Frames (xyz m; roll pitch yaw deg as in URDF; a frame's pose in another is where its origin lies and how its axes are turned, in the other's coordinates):
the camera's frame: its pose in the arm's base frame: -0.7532 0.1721 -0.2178 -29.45 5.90 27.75
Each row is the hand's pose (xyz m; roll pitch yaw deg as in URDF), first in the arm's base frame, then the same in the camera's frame.
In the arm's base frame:
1: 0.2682 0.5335 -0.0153 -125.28 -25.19 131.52
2: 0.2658 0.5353 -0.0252 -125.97 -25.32 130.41
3: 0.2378 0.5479 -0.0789 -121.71 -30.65 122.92
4: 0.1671 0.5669 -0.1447 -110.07 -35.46 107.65
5: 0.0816 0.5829 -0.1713 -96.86 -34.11 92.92
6: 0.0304 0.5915 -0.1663 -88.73 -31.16 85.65
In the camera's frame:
1: 1.0457 -0.2888 0.1948 -144.36 -51.40 114.43
2: 1.0454 -0.2816 0.1874 -144.38 -51.84 112.96
3: 1.0322 -0.2333 0.1511 -136.66 -58.86 104.50
4: 0.9855 -0.1551 0.1138 -110.33 -65.44 78.56
5: 0.9204 -0.0916 0.1112 -81.17 -62.41 51.51
6: 0.8788 -0.0646 0.1273 -68.42 -57.70 41.67

